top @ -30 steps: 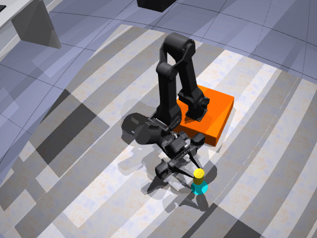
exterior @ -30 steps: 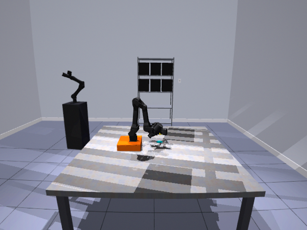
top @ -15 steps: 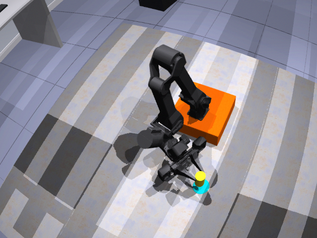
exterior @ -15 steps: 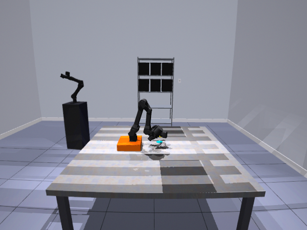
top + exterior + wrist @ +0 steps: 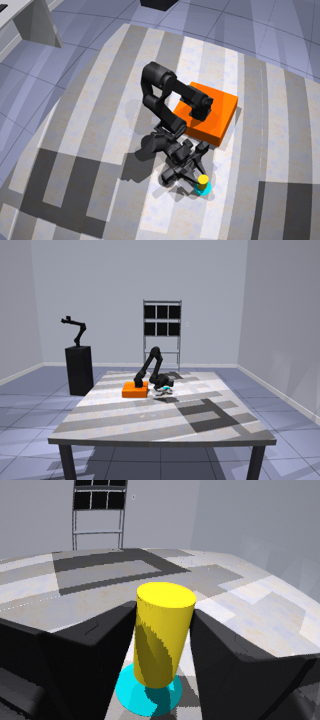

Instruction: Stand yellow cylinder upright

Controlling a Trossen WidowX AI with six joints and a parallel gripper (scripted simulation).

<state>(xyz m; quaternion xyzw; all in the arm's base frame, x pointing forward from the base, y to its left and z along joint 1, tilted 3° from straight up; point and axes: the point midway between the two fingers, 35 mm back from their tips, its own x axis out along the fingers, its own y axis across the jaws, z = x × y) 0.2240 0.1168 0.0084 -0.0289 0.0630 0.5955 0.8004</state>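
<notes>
Right now the cyan circle is 80 mm below my gripper tip. From my gripper tip the other things lie so: yellow tall cylinder (20 mm below).
</notes>
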